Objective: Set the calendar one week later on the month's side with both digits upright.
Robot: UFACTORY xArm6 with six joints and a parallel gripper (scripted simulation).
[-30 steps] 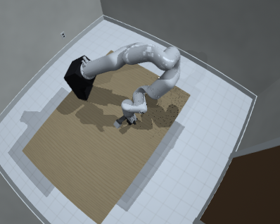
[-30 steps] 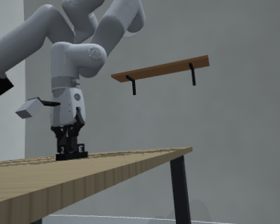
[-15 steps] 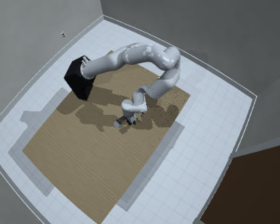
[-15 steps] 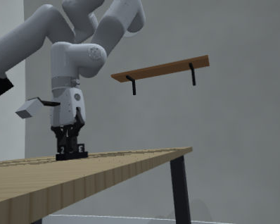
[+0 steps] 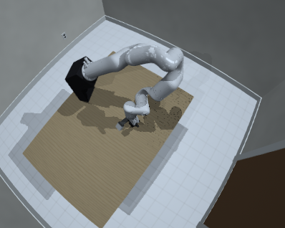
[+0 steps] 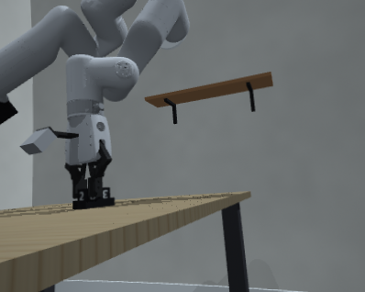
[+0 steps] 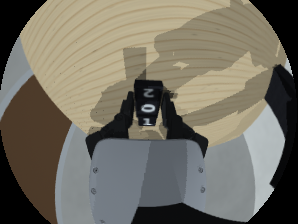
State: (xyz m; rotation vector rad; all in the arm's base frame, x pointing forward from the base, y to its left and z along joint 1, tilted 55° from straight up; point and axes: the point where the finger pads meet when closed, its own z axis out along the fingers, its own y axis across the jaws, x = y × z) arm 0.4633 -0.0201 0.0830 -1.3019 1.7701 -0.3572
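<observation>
Right now the black calendar tray is 30 mm below my hand and 20 mm to the left of it. Round my hand: black cube (30 mm to the left, 20 mm below).
</observation>
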